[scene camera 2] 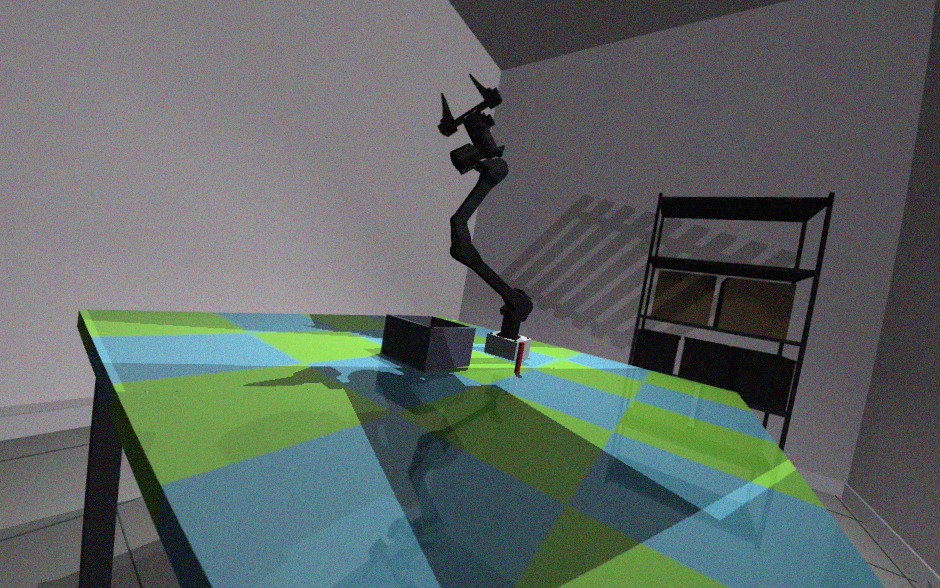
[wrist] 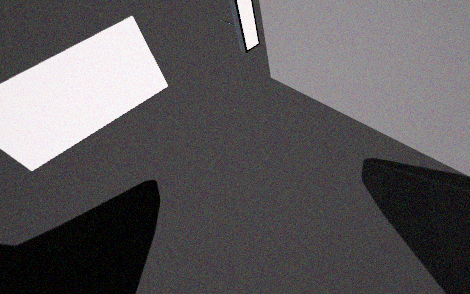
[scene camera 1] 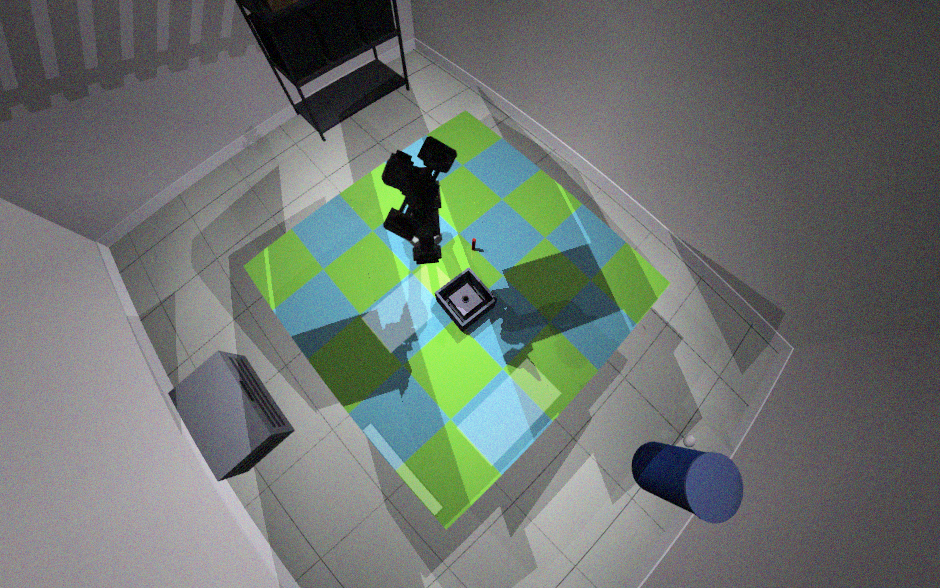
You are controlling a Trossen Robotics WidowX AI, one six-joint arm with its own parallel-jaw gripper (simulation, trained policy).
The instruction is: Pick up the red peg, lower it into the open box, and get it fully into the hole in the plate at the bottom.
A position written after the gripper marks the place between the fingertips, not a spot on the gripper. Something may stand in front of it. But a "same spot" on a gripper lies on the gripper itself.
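Scene:
The gripper is visible in scene camera 2, in scene camera 1 and also in the wrist view (261, 179). On the gripper, (scene camera 2: 446, 114) and (scene camera 1: 418, 224) are the same spot. A dark box appears in scene camera 2 and in scene camera 1, while in the wrist view the box is out of frame. On the dark box, (scene camera 2: 427, 343) and (scene camera 1: 495, 302) are the same spot.

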